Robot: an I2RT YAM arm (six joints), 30 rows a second.
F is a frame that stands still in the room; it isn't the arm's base.
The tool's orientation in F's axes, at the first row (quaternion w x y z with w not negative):
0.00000 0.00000 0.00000 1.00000
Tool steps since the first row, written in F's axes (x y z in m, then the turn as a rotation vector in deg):
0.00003 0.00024 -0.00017 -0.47 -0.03 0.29
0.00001 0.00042 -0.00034 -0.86 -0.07 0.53
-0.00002 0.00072 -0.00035 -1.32 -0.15 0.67
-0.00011 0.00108 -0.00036 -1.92 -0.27 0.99
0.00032 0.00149 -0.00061 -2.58 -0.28 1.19
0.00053 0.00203 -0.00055 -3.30 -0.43 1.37
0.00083 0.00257 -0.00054 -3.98 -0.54 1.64
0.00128 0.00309 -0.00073 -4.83 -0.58 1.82
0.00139 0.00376 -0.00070 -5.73 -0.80 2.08
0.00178 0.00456 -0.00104 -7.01 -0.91 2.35
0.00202 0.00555 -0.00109 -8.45 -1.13 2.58
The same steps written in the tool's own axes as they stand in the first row. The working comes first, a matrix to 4 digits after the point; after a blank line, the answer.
The tool's axes in the first row as the columns of a matrix, in F's axes (used below as rounded here):
-1.0000 0.0000 0.0000
0.0000 -1.0000 0.0000
0.0000 0.0000 1.0000

-0.00003 -0.00024 -0.00017 0.47 0.03 0.29
-0.00001 -0.00042 -0.00034 0.86 0.07 0.53
0.00002 -0.00072 -0.00035 1.32 0.15 0.67
0.00011 -0.00108 -0.00036 1.92 0.27 0.99
-0.00032 -0.00149 -0.00061 2.58 0.28 1.19
-0.00053 -0.00203 -0.00055 3.30 0.43 1.37
-0.00083 -0.00257 -0.00054 3.98 0.54 1.64
-0.00128 -0.00309 -0.00073 4.83 0.58 1.82
-0.00139 -0.00376 -0.00070 5.73 0.80 2.08
-0.00178 -0.00456 -0.00104 7.01 0.91 2.35
-0.00202 -0.00555 -0.00109 8.45 1.13 2.58

